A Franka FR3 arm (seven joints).
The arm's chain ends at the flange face. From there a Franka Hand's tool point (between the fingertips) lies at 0.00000 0.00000 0.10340 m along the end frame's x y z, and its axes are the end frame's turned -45 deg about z.
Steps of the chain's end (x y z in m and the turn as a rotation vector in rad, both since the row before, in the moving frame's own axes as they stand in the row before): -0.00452 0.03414 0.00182 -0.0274 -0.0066 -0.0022; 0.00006 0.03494 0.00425 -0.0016 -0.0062 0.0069; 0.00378 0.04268 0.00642 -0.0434 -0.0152 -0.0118; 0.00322 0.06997 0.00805 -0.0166 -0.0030 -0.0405; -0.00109 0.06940 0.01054 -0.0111 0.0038 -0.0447; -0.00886 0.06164 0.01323 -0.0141 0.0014 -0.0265; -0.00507 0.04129 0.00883 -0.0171 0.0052 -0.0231
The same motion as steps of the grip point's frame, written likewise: -0.02982 0.02247 0.00178 -0.0147 -0.0240 -0.0022; -0.02523 0.02441 0.00425 0.0033 -0.0055 0.0069; -0.03178 0.03494 0.00631 -0.0199 -0.0414 -0.0118; -0.04861 0.05278 0.00804 -0.0096 -0.0139 -0.0405; -0.05035 0.04940 0.01053 -0.0105 -0.0052 -0.0447; -0.05076 0.03847 0.01322 -0.0110 -0.0090 -0.0265; -0.03363 0.02725 0.00881 -0.0158 -0.0084 -0.0231
